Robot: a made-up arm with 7 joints. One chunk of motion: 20 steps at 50 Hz.
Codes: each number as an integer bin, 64 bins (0 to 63) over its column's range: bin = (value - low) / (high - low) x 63, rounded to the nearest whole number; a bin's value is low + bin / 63 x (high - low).
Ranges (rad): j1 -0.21..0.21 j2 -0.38..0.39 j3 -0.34..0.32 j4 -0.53..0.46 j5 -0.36..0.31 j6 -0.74..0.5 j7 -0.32..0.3
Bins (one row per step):
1: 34 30 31 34 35 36 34
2: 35 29 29 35 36 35 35
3: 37 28 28 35 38 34 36
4: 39 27 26 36 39 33 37
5: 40 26 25 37 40 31 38
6: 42 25 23 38 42 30 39
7: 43 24 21 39 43 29 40
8: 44 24 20 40 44 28 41
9: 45 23 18 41 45 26 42
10: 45 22 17 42 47 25 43
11: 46 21 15 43 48 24 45
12: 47 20 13 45 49 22 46
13: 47 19 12 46 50 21 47
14: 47 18 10 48 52 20 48
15: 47 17 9 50 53 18 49
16: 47 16 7 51 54 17 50
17: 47 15 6 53 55 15 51
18: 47 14 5 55 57 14 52
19: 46 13 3 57 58 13 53
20: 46 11 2 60 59 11 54
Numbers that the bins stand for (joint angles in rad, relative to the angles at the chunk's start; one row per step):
1: 0.0167 -0.0133 -0.0152 0.0043 0.0122 -0.0314 0.0146
2: 0.0233 -0.0256 -0.0362 0.0200 0.0229 -0.0511 0.0244
3: 0.0367 -0.0378 -0.0467 0.0200 0.0441 -0.0708 0.0343
4: 0.0500 -0.0500 -0.0676 0.0357 0.0548 -0.0905 0.0441
5: 0.0567 -0.0622 -0.0781 0.0514 0.0654 -0.1298 0.0540
6: 0.0700 -0.0744 -0.0990 0.0671 0.0867 -0.1495 0.0638
7: 0.0767 -0.0867 -0.1200 0.0829 0.0973 -0.1692 0.0737
8: 0.0833 -0.0867 -0.1305 0.0986 0.1079 -0.1889 0.0835
9: 0.0900 -0.0989 -0.1514 0.1143 0.1186 -0.2283 0.0933
10: 0.0900 -0.1111 -0.1619 0.1300 0.1398 -0.2479 0.1032
11: 0.0967 -0.1233 -0.1829 0.1457 0.1505 -0.2676 0.1229
12: 0.1033 -0.1356 -0.2038 0.1771 0.1611 -0.3070 0.1327
13: 0.1033 -0.1478 -0.2143 0.1929 0.1717 -0.3267 0.1425
14: 0.1033 -0.1600 -0.2352 0.2243 0.1930 -0.3463 0.1524
15: 0.1033 -0.1722 -0.2457 0.2557 0.2037 -0.3857 0.1622
16: 0.1033 -0.1844 -0.2667 0.2714 0.2143 -0.4054 0.1721
17: 0.1033 -0.1967 -0.2771 0.3029 0.2249 -0.4448 0.1819
18: 0.1033 -0.2089 -0.2876 0.3343 0.2462 -0.4644 0.1917
19: 0.0967 -0.2211 -0.3086 0.3657 0.2568 -0.4841 0.2016
20: 0.0967 -0.2456 -0.3190 0.4129 0.2675 -0.5235 0.2114

